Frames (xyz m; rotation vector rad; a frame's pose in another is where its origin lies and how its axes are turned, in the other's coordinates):
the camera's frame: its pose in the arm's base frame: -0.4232 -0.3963 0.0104 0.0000 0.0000 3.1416
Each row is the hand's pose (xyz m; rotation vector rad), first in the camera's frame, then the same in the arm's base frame.
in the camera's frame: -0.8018 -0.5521 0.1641 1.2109 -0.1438 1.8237
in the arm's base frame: 0.3786 0.1558 0.1745 -0.1280 -1.0775 -1.0012
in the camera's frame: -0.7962 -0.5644 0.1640 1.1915 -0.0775 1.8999
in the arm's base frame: 0.3730 0.1681 0.1744 -0.0677 -1.0404 -0.9437
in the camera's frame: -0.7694 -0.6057 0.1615 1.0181 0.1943 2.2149
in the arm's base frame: 0.3462 0.2094 0.1719 0.1573 -0.8239 -0.7181
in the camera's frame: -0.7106 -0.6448 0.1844 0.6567 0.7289 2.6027
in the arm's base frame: 0.2874 0.2485 0.1948 0.5297 -0.4773 -0.3680
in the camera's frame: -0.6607 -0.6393 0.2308 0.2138 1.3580 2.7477
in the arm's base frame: 0.2375 0.2430 0.2412 0.9161 -0.1442 -0.0717
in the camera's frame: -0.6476 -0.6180 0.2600 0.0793 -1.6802 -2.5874
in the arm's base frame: 0.2244 0.2217 0.2704 1.1513 0.0543 0.0587
